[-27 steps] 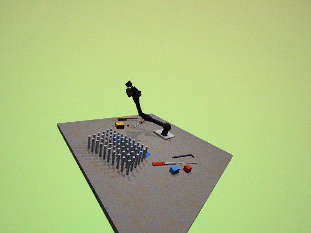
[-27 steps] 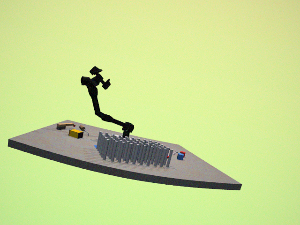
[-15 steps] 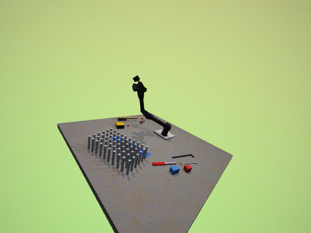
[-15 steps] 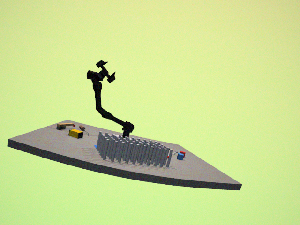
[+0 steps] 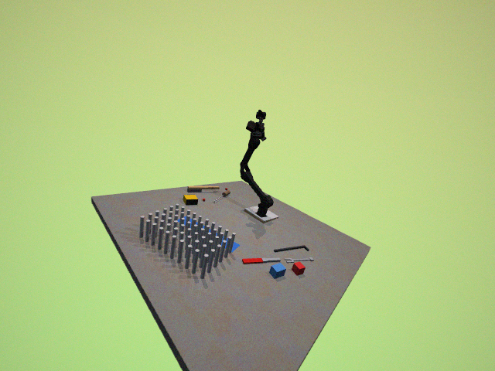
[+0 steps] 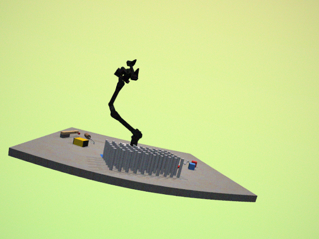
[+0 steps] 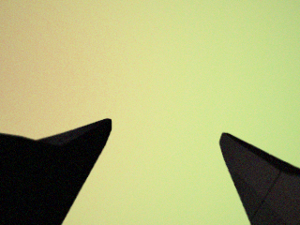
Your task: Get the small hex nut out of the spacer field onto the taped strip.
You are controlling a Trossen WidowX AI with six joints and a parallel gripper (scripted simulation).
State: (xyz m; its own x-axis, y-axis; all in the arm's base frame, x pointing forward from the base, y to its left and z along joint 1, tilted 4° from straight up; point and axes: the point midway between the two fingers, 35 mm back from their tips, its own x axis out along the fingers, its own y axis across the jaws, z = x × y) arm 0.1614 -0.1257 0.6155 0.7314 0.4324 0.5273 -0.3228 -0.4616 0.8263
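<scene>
Right now my gripper tip is 65 cm above the brown-handled tool, 23 cm to the left of it and 1 cm past it. Also, from my gripper tip: red-handled tool (66 cm below, 46 cm to the left, 16 cm ahead); then blue taped strip (66 cm below, 31 cm ahead, 14 cm to the left); then yellow block (64 cm below, 25 cm ahead, 22 cm to the right).
</scene>
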